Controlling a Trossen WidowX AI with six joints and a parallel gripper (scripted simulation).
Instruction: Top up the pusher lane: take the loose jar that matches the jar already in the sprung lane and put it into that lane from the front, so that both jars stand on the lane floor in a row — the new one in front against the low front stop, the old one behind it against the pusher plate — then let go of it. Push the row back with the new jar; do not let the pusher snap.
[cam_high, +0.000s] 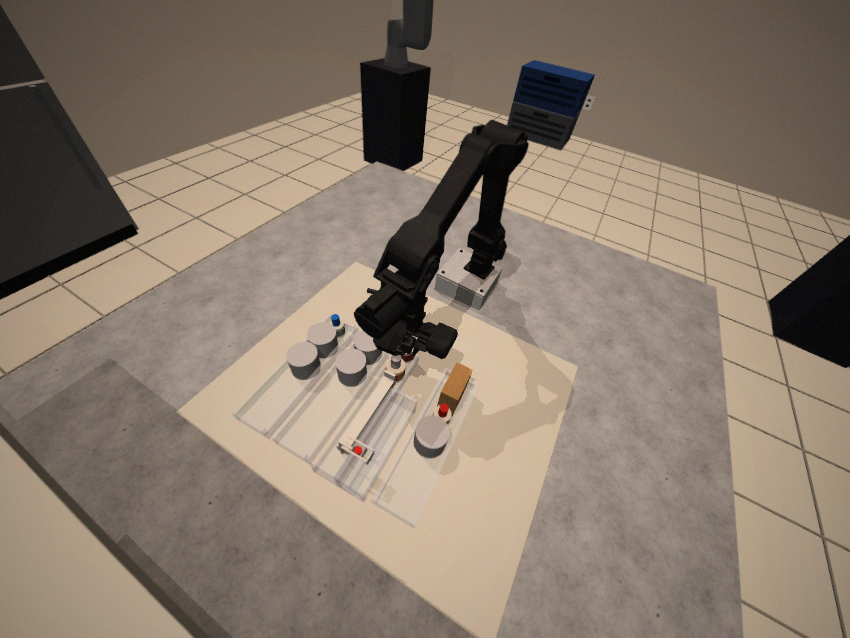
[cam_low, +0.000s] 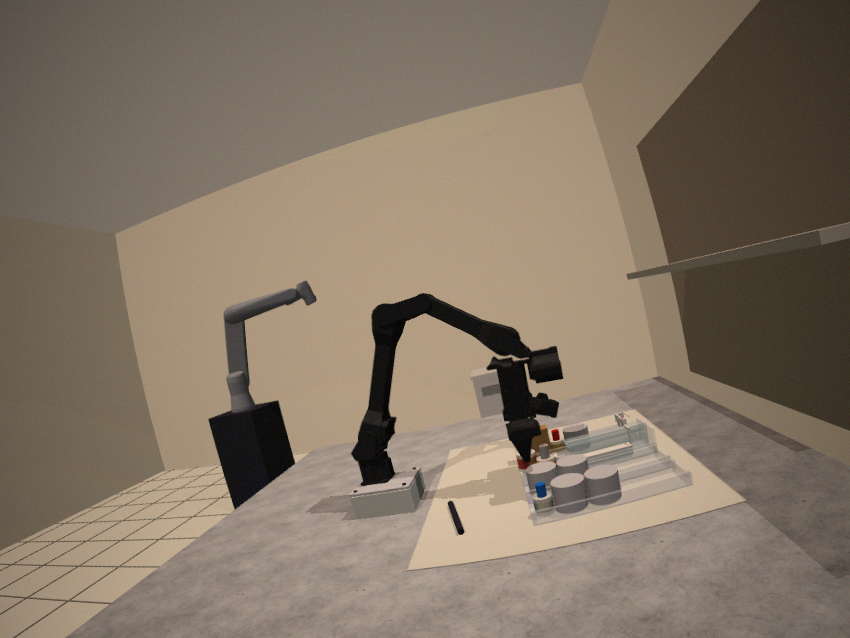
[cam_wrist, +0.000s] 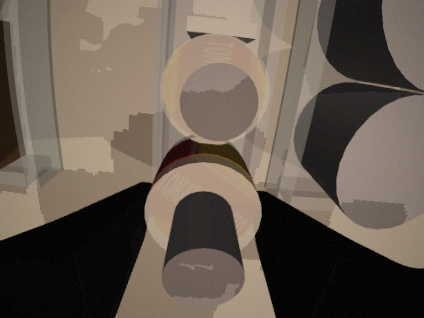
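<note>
The brown box is 13 cm to the left of my gripper tip, 1 cm below it and 1 cm ahead of it. The rest, counted from my gripper tip: clear sprung lane (15 cm ahead, 4 cm to the left, 3 cm below); white pusher plate (14 cm ahead, 5 cm to the left); black pen (14 cm to the right, 14 cm behind, 4 cm below).
</note>
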